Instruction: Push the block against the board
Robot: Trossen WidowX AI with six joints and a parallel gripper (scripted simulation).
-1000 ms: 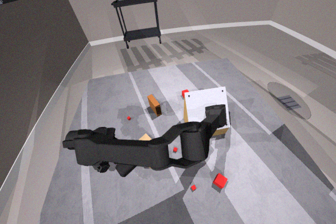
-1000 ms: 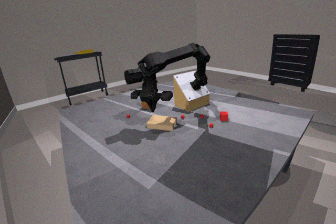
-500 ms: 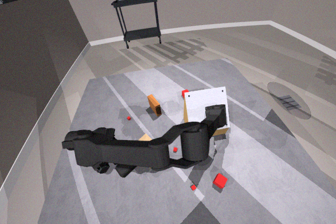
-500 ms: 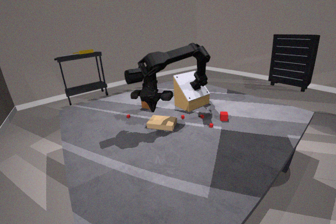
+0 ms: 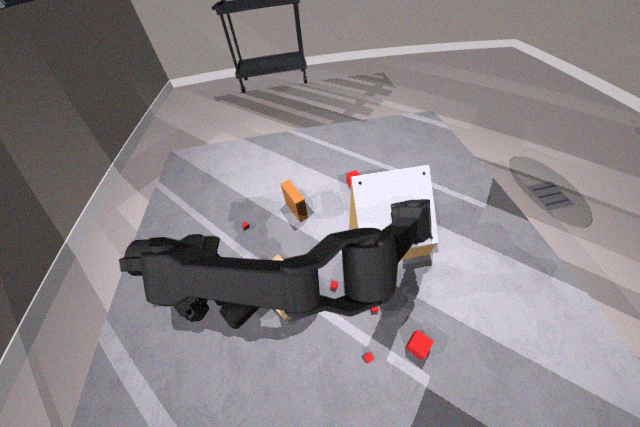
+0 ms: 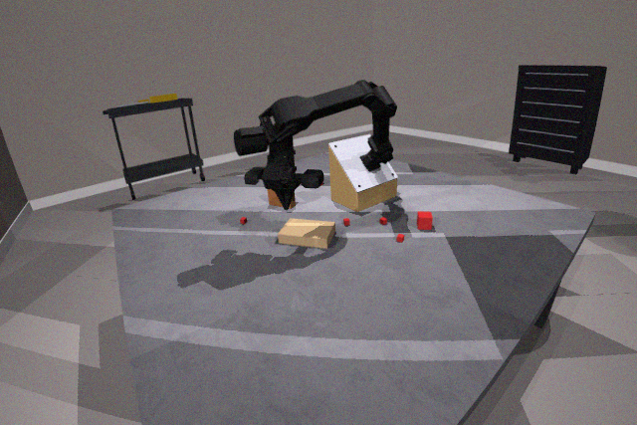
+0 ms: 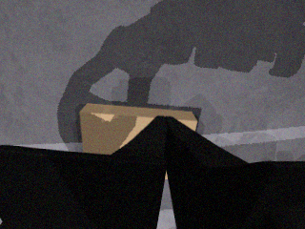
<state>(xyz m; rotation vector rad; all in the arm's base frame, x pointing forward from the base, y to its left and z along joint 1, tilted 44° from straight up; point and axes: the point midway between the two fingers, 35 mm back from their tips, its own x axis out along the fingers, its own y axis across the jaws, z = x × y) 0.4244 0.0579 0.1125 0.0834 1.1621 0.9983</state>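
Now: gripper tip 30 cm to the left of the orange square block, 15 cm past it and 8 cm above it. From my gripper tip the other things lie so: pale tan board: 12 cm below, 8 cm behind, 4 cm to the right.
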